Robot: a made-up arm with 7 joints. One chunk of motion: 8 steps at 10 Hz.
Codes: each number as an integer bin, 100 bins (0 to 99) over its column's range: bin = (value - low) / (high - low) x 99, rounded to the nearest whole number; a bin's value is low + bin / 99 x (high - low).
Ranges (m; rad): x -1..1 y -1..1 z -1..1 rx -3.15..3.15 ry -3.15..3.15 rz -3.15..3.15
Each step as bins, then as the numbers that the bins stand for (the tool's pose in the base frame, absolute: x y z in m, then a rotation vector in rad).
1 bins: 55 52 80 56 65 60
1 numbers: 0.1111 0.0505 0.6162 0.4136 0.9864 0.6682
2 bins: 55 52 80 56 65 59
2 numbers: 0.1111 0.0505 0.6162 0.4136 0.9864 0.6045
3 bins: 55 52 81 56 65 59
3 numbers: 0.1111 0.0505 0.6364 0.4136 0.9864 0.6045
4 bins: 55 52 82 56 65 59
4 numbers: 0.1111 0.0505 0.6566 0.4136 0.9864 0.6045
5 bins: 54 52 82 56 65 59
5 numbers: 0.0909 0.0505 0.6566 0.4136 0.9864 0.6045
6 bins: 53 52 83 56 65 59
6 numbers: 0.0707 0.0505 0.6768 0.4136 0.9864 0.6045
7 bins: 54 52 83 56 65 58
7 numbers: 0.0909 0.0505 0.6768 0.4136 0.9864 0.5409
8 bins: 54 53 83 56 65 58
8 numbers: 0.0909 0.0707 0.6768 0.4136 0.9864 0.5409
